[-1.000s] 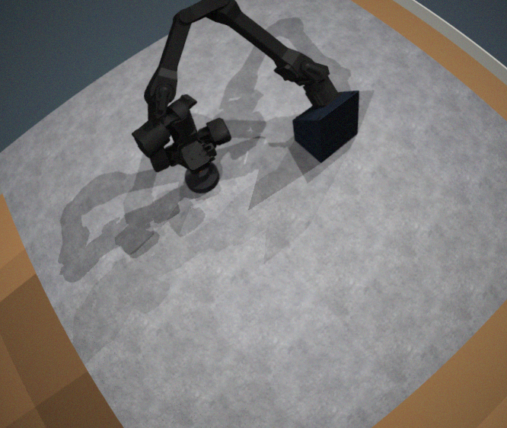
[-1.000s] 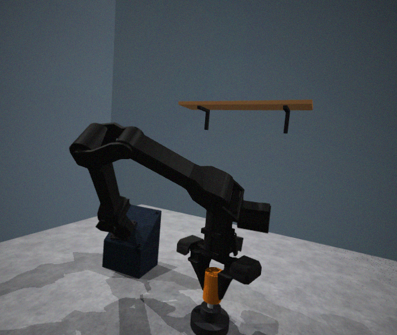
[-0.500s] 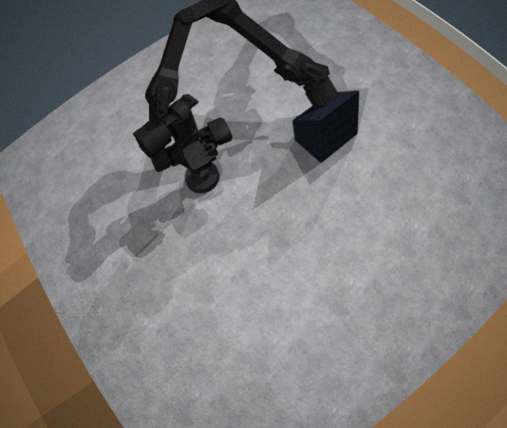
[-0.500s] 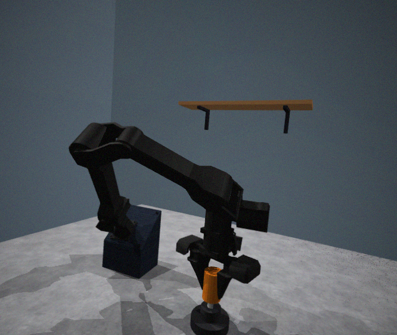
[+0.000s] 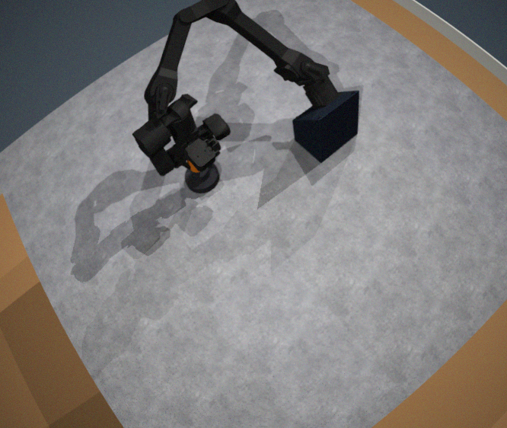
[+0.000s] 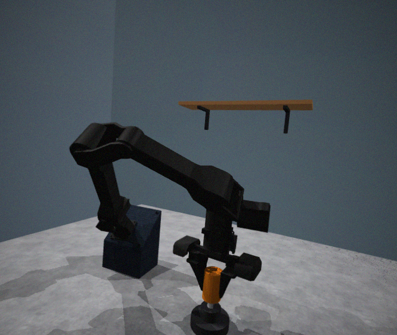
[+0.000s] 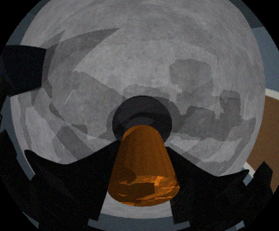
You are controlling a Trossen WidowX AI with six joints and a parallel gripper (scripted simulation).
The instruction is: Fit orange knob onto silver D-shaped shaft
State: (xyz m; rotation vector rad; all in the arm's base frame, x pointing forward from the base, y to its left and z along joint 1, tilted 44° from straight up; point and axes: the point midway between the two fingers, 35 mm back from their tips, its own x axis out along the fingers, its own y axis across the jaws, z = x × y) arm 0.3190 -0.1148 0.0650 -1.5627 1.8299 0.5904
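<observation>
Right now my gripper tip is 3 cm below the orange knob. Also, from my gripper tip: round pedestal (4 cm below).
</observation>
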